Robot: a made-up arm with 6 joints.
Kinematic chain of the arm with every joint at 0, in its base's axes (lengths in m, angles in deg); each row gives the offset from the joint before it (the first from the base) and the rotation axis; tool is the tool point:
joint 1: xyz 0 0 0.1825 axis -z
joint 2: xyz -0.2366 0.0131 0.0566 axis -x
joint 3: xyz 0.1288 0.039 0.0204 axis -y
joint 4: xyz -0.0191 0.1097 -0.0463 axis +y
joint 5: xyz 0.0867 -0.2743 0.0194 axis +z
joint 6: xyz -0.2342 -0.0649 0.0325 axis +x
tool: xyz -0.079 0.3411 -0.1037
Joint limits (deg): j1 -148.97..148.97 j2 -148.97..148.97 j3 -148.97..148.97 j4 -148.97..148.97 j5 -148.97..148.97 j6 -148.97..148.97
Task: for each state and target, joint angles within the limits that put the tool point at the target. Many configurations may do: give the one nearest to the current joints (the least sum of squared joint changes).
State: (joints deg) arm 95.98 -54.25 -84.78 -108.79 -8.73 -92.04
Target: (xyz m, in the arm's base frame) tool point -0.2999 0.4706 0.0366
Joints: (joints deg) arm 82.77 -35.18 -110.24 -83.19 -14.28 -110.70
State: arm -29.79 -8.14 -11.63 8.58 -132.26 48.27
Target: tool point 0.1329 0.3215 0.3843
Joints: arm -54.26 3.51 -7.02 7.26 -117.34 57.34
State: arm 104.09 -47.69 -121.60 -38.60 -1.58 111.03
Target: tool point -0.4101 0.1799 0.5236
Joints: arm 112.12 -35.48 -104.81 -57.94 -4.77 114.32
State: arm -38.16 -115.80 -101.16 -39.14 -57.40 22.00
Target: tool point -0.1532 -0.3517 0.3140
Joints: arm -32.66 -130.10 -103.78 -35.61 -18.61 -13.85
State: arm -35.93 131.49 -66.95 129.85 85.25 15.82
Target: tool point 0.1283 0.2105 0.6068
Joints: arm 11.80 132.05 -49.62 118.50 86.28 30.48
